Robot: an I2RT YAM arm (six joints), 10 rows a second.
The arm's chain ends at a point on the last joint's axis. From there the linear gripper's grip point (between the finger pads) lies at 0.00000 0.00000 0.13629 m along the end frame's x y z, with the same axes.
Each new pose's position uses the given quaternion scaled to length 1; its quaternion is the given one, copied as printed.
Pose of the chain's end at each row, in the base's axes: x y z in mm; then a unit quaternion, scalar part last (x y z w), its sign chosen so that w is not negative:
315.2 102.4 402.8 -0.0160 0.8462 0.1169 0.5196
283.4 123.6 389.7 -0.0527 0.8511 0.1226 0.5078
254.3 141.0 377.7 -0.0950 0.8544 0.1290 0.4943
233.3 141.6 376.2 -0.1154 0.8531 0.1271 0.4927
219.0 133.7 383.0 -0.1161 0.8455 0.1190 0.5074
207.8 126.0 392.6 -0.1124 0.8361 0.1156 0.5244
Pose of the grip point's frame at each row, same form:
434.5 131.6 343.8 -0.0160 0.8462 0.1169 0.5196
399.4 159.3 327.8 -0.0527 0.8511 0.1226 0.5078
366.1 183.8 312.5 -0.0950 0.8544 0.1290 0.4943
343.9 186.7 310.5 -0.1154 0.8531 0.1271 0.4927
332.2 177.2 320.7 -0.1161 0.8455 0.1190 0.5074
323.8 168.4 334.9 -0.1124 0.8361 0.1156 0.5244

